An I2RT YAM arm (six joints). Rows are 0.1 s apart.
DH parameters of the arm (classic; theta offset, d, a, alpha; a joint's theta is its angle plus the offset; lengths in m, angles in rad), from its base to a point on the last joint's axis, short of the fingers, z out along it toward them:
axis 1: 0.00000 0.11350 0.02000 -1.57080
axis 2: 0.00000 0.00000 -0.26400 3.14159
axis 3: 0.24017 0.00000 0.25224 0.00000
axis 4: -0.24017 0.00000 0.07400 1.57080
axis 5: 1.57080 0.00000 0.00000 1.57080
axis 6: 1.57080 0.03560 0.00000 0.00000
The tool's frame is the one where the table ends.
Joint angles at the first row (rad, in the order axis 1, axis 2, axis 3, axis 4, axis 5, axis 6):
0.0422 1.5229 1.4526 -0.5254 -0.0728 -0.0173
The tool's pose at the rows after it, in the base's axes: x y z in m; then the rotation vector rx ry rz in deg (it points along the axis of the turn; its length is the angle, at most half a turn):
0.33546 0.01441 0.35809 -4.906 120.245 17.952
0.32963 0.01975 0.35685 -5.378 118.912 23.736
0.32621 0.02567 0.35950 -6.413 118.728 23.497
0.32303 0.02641 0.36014 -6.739 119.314 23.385
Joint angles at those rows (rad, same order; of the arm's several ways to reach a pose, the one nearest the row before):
0.0172 1.4668 1.3741 -0.4390 -0.2447 0.0761
0.0267 1.4410 1.3360 -0.4025 -0.3121 0.1209
0.0464 1.4297 1.3357 -0.4094 -0.2995 0.1163
0.0493 1.4211 1.3351 -0.4283 -0.2980 0.1112

